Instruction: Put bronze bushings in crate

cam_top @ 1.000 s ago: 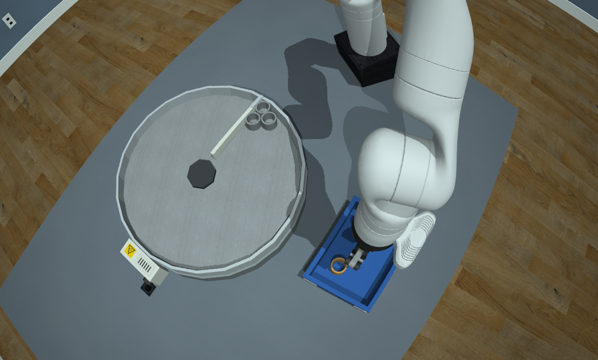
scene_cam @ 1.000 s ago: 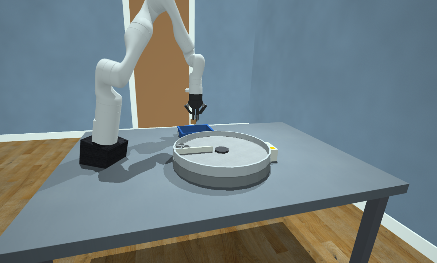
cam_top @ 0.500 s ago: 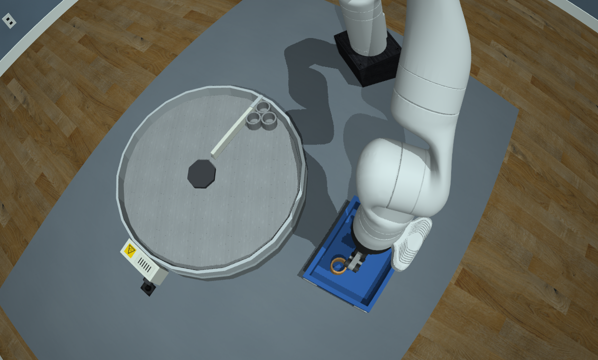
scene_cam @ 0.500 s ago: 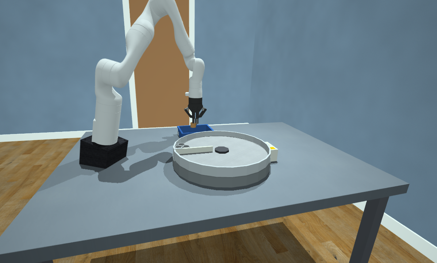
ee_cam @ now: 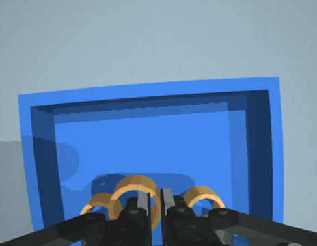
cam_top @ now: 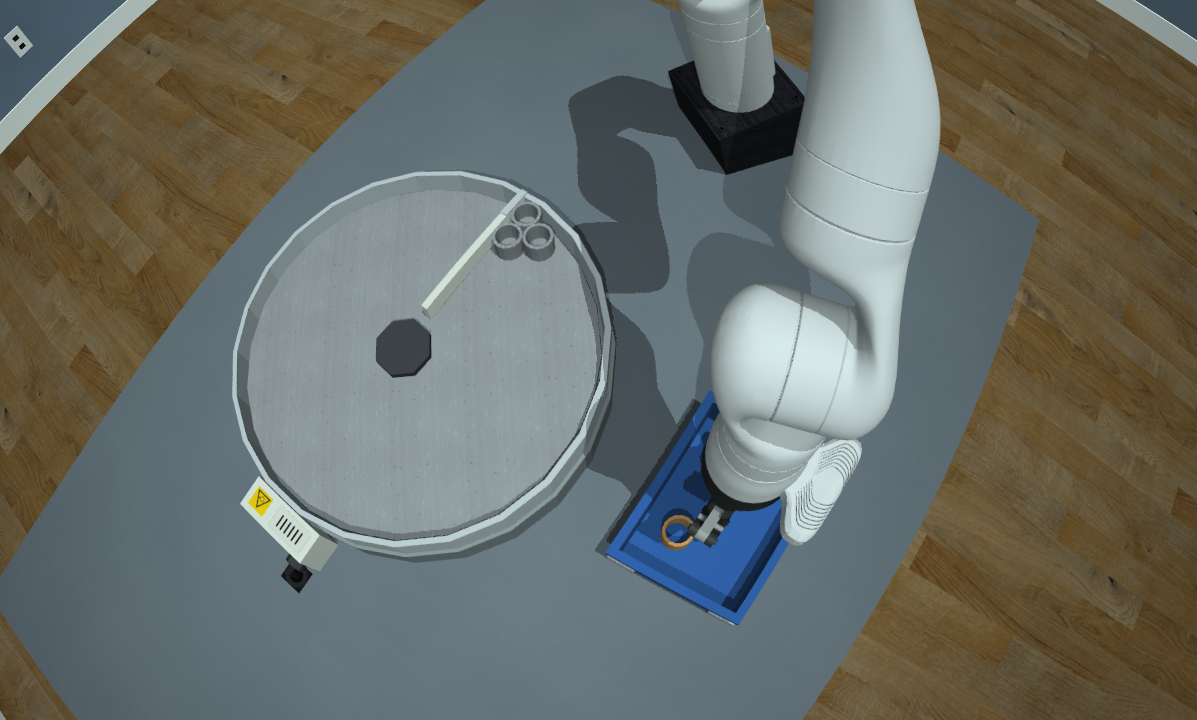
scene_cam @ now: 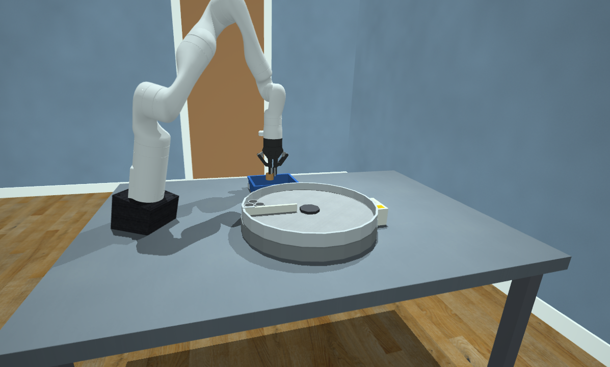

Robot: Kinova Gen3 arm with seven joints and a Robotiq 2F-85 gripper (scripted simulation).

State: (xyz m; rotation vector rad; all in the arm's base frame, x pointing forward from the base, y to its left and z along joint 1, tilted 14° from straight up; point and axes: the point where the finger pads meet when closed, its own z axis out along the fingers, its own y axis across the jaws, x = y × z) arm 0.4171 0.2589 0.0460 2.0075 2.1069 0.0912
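Now: hand 6 cm above the blue crate. Also, from my hand: turning table: 35 cm to the right, 6 cm ahead, 3 cm below.
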